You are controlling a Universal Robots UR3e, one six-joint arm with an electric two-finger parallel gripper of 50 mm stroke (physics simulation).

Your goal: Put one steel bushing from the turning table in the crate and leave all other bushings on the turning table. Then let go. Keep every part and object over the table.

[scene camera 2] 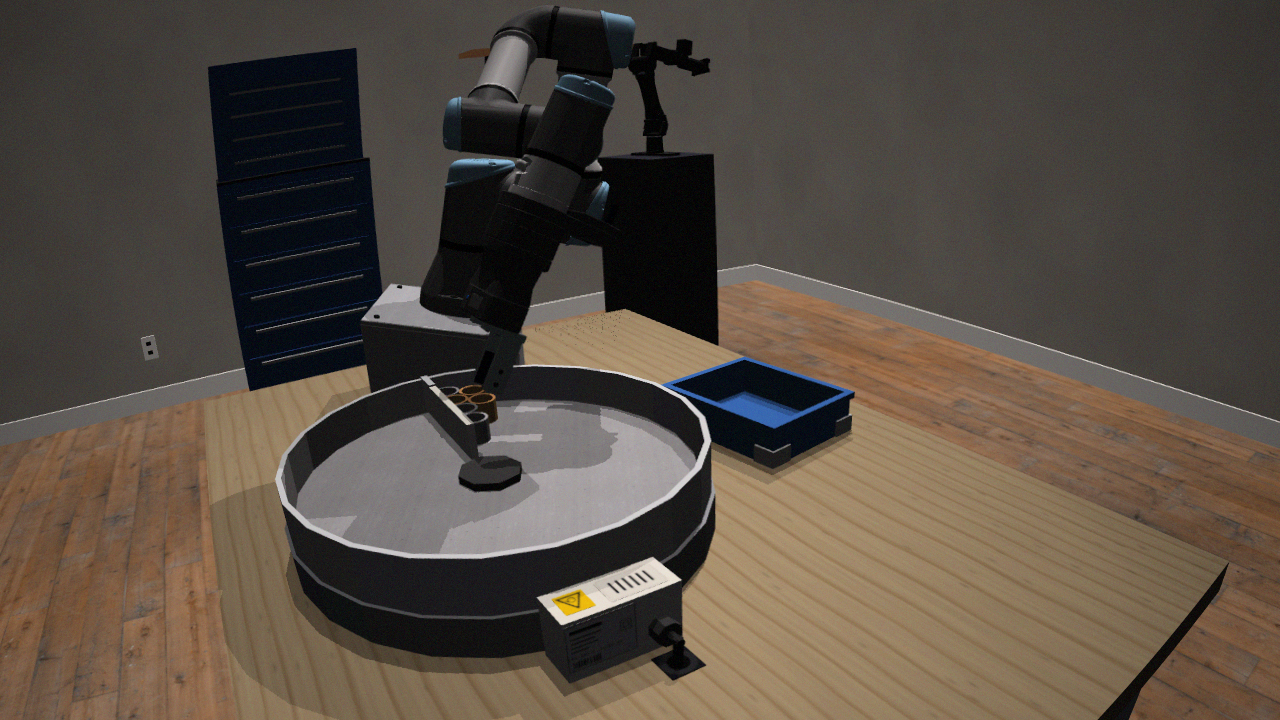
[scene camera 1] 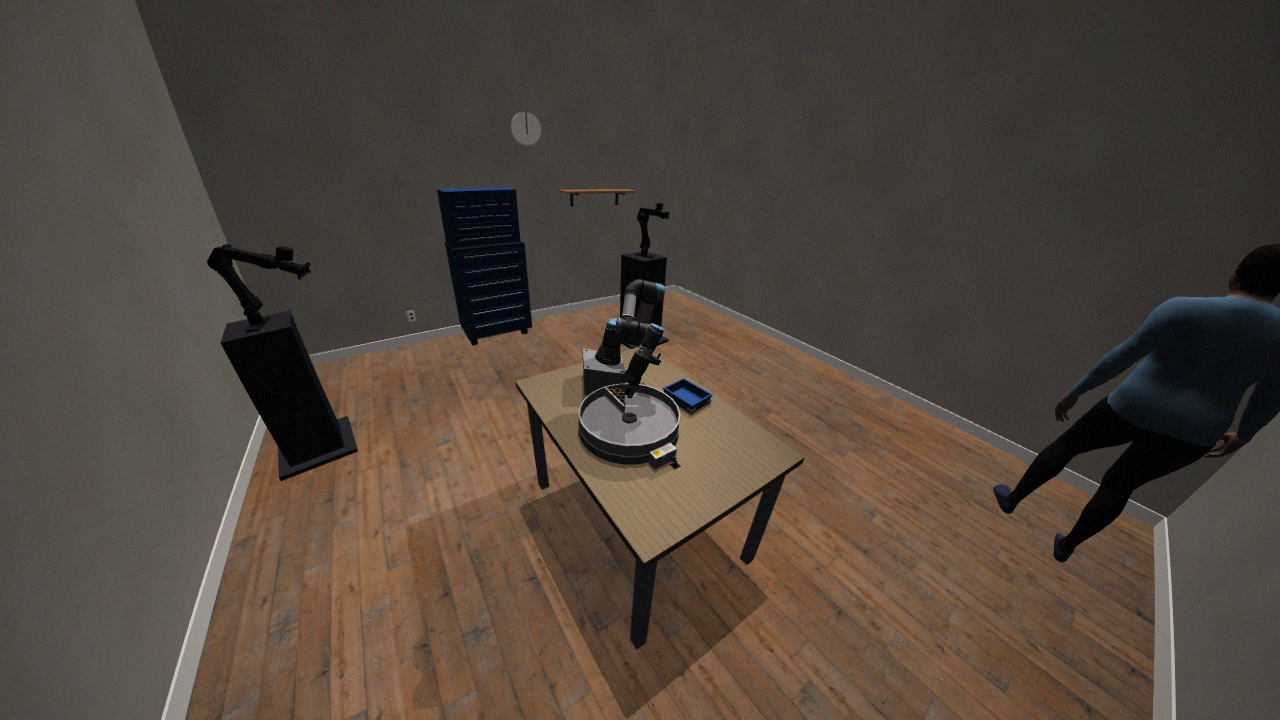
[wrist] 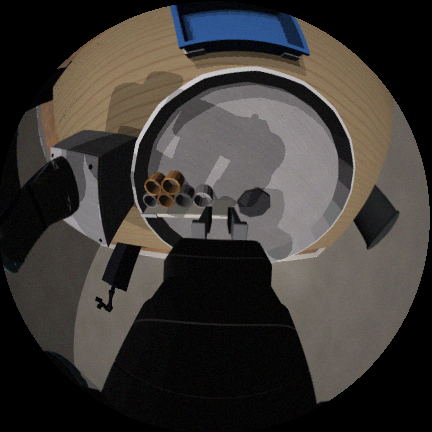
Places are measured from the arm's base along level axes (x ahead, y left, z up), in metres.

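Pixels of known places: gripper, fingertip midpoint: [scene camera 2: 486,387] [scene camera 1: 627,396] [wrist: 219,214]; arm's base at its link origin: [scene camera 1: 607,358] [wrist: 63,185].
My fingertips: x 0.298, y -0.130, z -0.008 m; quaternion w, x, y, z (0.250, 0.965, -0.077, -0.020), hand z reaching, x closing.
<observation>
For each thing: its top centre in the pictures, then the offset to it from my fingertips. "spot": a spot on its surface instead.
- straight divider at a spot on its surface: [scene camera 2: 450,418] spot: dx -0.041, dy -0.028, dz -0.038 m
- blue crate at its top centre: [scene camera 2: 757,388] [scene camera 1: 687,391] dx +0.078, dy +0.319, dz -0.069 m
- dark hub at its top centre: [scene camera 2: 489,469] [wrist: 254,204] [scene camera 1: 629,417] dx +0.059, dy -0.038, dz -0.058 m
- box with a yellow label, surface spot: [scene camera 2: 613,617] [scene camera 1: 664,456] spot: dx +0.308, dy -0.084, dz -0.071 m
The turning table [scene camera 1: 617,450] [scene camera 2: 429,586] [wrist: 351,150] is a round grey tray with a raised rim. Steel bushings show in the wrist view: one [wrist: 203,196] at the row's inner end, one [wrist: 183,197] beside it and one [wrist: 150,200] at the outer end. Several copper-coloured bushings [wrist: 172,183] [scene camera 2: 485,405] lie among and on top of them, along a straight divider [scene camera 2: 450,418] [wrist: 175,216]. My gripper [scene camera 2: 501,362] [wrist: 219,214] is partly open and empty, tilted, near the inner steel bushing. The blue crate [scene camera 1: 680,402] [scene camera 2: 733,433] [wrist: 245,47] stands beside the turning table.
A dark hub [scene camera 2: 489,472] [wrist: 254,202] stands at the turning table's centre. A box with a yellow label [scene camera 2: 613,617] [scene camera 1: 662,454] stands at its front rim. The robot's grey base block [scene camera 2: 393,344] [wrist: 117,185] is behind. A person [scene camera 1: 1186,376] stands off to the right.
</observation>
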